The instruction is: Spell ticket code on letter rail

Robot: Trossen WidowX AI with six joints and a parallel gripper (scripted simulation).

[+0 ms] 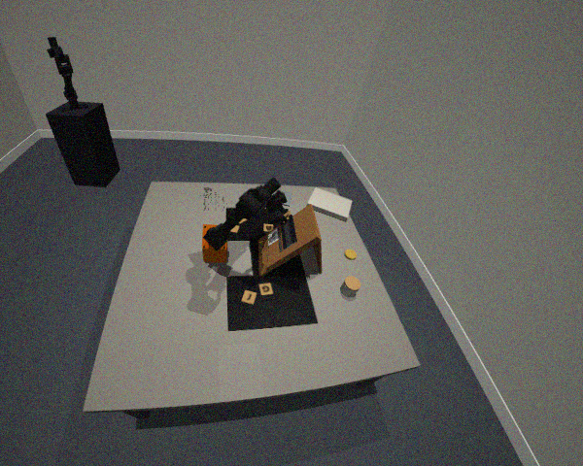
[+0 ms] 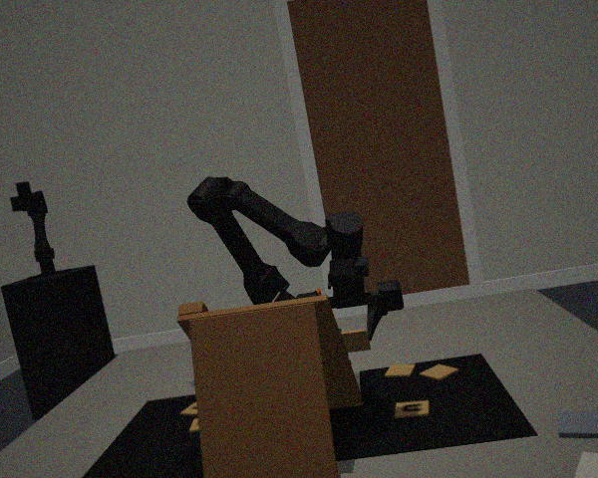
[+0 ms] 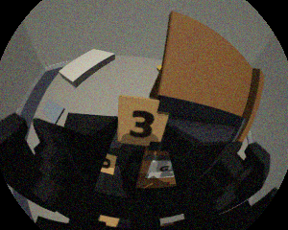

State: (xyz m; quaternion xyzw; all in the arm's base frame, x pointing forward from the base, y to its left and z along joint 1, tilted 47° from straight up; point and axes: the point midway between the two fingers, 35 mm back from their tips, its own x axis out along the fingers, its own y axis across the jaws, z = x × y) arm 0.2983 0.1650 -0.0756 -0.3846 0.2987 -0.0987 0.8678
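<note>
Right now the white ticket is 60 mm behind my gripper tip, 70 mm to the right of it and 80 mm below it. The rest, counted from my gripper tip: yellow disc 390 mm ahead, 80 mm to the right, 160 mm below; black mat 130 mm behind, 140 mm to the right, 160 mm below; grey-blue card 40 mm ahead, 380 mm to the left, 160 mm below.
</note>
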